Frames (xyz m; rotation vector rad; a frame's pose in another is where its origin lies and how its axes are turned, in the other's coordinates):
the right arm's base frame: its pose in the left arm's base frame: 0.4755 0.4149 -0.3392 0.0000 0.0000 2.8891
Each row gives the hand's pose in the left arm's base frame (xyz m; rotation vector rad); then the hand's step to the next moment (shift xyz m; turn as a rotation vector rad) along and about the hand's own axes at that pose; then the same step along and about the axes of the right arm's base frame.
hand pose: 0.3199 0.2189 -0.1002 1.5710 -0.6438 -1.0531
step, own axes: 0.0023 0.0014 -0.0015 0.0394 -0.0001 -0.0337
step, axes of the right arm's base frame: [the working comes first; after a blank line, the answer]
step, axes of the left arm's base frame: 0.0025 -0.0016 0.0007 0.0478 -0.0170 -0.0109

-0.0029 0.0009 0.0007 -0.0505 0.0045 -0.0109
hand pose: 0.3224 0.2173 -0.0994 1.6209 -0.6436 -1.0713
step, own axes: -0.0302 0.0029 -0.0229 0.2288 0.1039 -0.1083
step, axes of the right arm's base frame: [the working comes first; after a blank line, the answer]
step, axes of the left arm's base frame: 0.0068 0.0347 0.0139 0.2107 -0.1719 0.0301

0.0021 -0.0353 0.0139 -0.2470 0.1138 0.0301
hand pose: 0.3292 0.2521 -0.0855 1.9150 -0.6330 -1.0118
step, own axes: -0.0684 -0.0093 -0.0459 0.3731 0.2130 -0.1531
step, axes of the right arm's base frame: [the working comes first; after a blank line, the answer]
step, axes of the left arm's base frame: 0.0017 0.0757 0.0336 0.3221 -0.3129 0.0795

0.0172 -0.0738 0.0336 -0.3901 0.2225 0.0795
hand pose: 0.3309 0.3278 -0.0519 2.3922 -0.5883 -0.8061
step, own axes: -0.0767 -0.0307 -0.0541 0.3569 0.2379 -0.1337
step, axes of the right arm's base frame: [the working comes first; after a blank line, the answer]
step, axes of the left arm's base frame: -0.0135 0.0845 0.0493 0.2921 -0.3297 0.0884

0.0342 -0.0784 0.0493 -0.3652 0.2462 0.0884
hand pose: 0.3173 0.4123 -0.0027 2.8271 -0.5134 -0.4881
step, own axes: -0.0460 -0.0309 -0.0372 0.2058 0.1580 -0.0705
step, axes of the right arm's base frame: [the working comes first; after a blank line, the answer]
step, axes of the left arm's base frame: -0.0180 0.0514 0.0386 0.1599 -0.2102 0.0507

0.0302 -0.0453 0.0386 -0.2073 0.1636 0.0507
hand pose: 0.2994 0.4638 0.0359 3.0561 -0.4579 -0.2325
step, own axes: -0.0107 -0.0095 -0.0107 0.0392 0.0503 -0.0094
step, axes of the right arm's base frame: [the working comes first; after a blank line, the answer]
step, axes of the left arm's base frame: -0.0057 0.0124 0.0115 0.0240 -0.0594 0.0070

0.0087 -0.0106 0.0115 -0.0381 0.0515 0.0070
